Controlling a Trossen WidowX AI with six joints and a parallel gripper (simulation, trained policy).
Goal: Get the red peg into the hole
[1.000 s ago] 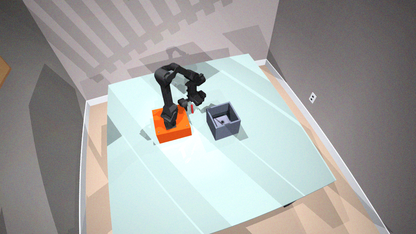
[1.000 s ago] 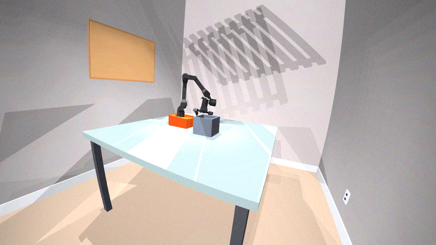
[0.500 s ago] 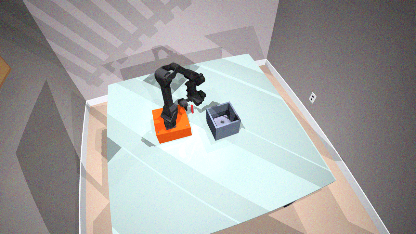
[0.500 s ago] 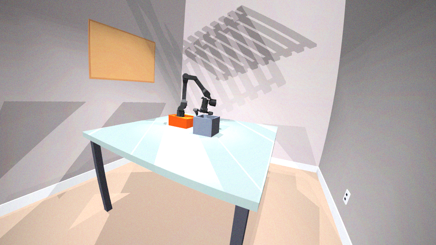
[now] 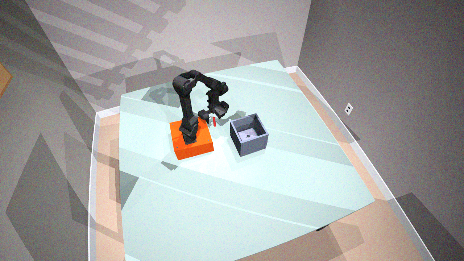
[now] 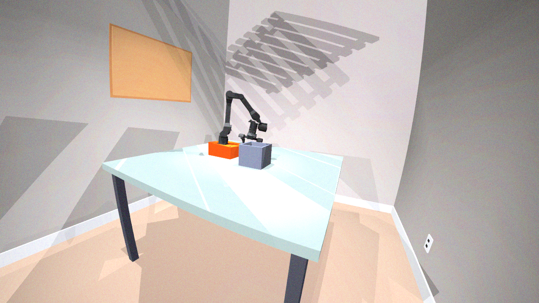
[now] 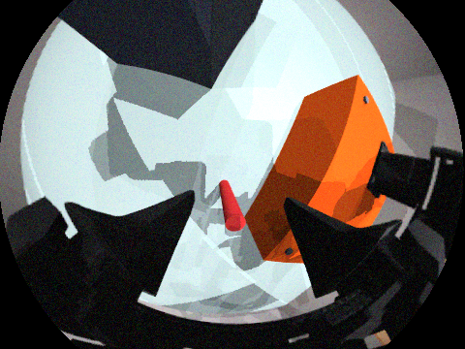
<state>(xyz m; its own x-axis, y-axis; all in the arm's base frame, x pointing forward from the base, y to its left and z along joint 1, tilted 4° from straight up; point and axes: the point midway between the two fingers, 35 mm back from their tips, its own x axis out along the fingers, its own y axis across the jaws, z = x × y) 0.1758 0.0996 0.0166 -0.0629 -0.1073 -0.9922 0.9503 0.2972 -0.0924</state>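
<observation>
Now: gripper tip 20 mm above the red peg, 10 mm to the right of it and 10 mm short of it. The rest, counted from my gripper tip: pale plate 180 mm to the right, 140 mm ahead, 10 mm below.
</observation>
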